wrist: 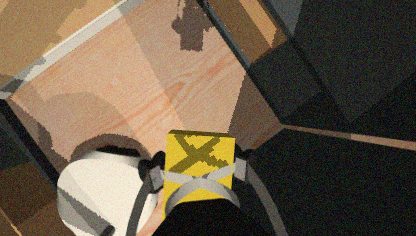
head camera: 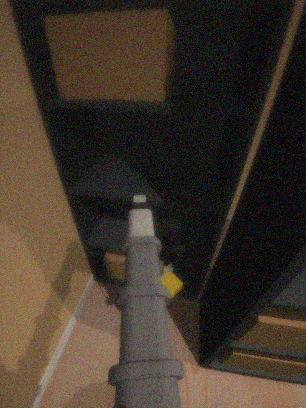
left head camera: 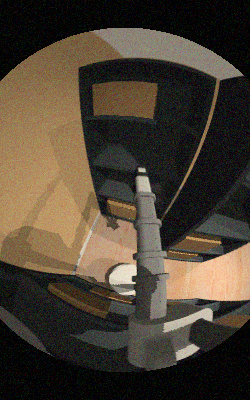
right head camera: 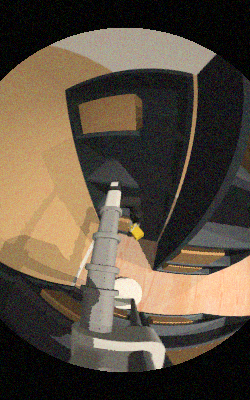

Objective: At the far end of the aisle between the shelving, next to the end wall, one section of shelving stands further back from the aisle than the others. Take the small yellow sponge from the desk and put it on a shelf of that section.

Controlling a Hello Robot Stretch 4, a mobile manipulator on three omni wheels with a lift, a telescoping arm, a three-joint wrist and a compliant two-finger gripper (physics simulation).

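Observation:
The small yellow sponge is upright between the two fingers of my gripper, which is shut on it. In the left head view the arm hides the sponge. The set-back shelving section stands beside the end wall, with a large box high up and a smaller box at the bottom. Two grey shelf boards show between them, the upper one partly behind the arm's tip in the head view. The gripper and sponge are low, in front of the section's lower part.
The tan end wall is at the left. The neighbouring section's dark side panel sticks out at the right. My extended arm crosses the view. My white round base part is near the floor. More shelving stands behind it.

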